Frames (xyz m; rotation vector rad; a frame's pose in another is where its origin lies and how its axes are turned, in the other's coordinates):
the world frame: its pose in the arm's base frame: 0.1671 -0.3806 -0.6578 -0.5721 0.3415 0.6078
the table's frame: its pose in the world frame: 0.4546 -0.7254 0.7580 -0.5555 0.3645 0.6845
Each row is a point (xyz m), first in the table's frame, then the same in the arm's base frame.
Working: the table's frame: its pose in the arm's base frame: 1.0703 -0.2204 0.0249 -1.1206 0.7350 1.2821

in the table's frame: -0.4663 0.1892 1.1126
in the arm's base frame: 0.6278 0.6336 0.7772
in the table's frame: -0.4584 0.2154 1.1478
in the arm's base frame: 0.5985 0.6671 0.7756
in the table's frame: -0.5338 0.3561 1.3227
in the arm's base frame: 0.4209 0.7919 0.8704
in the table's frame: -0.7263 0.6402 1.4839
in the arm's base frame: 0.0844 0.8507 1.0348
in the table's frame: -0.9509 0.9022 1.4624
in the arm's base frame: -0.2086 0.7298 1.1731
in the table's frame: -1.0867 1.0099 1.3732
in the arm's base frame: -0.3247 0.5897 1.2431
